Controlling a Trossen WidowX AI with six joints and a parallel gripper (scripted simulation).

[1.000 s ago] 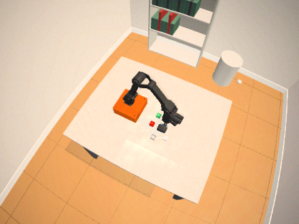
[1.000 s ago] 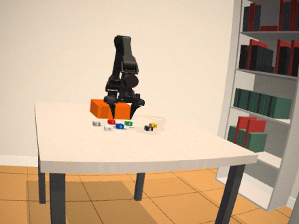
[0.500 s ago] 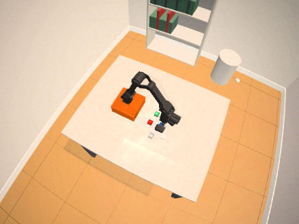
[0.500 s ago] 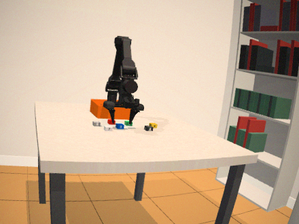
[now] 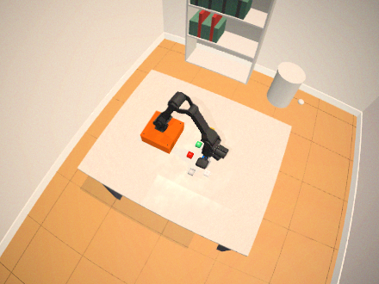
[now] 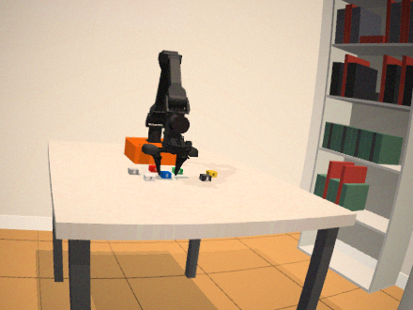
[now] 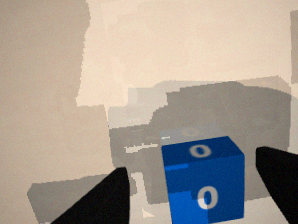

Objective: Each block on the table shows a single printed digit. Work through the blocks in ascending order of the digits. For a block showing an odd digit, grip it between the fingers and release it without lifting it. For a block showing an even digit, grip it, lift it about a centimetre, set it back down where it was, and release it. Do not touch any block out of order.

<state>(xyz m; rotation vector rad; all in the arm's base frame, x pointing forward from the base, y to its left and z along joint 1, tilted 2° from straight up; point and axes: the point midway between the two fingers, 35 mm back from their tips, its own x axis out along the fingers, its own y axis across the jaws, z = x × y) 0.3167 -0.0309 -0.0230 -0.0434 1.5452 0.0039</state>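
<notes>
Now: gripper tip 9 cm past the red block and 2 cm to the left of it. Round my gripper tip: grey block (11 cm to the right, 4 cm behind); green block (8 cm behind, 6 cm to the left); blue block (1 cm behind).
</notes>
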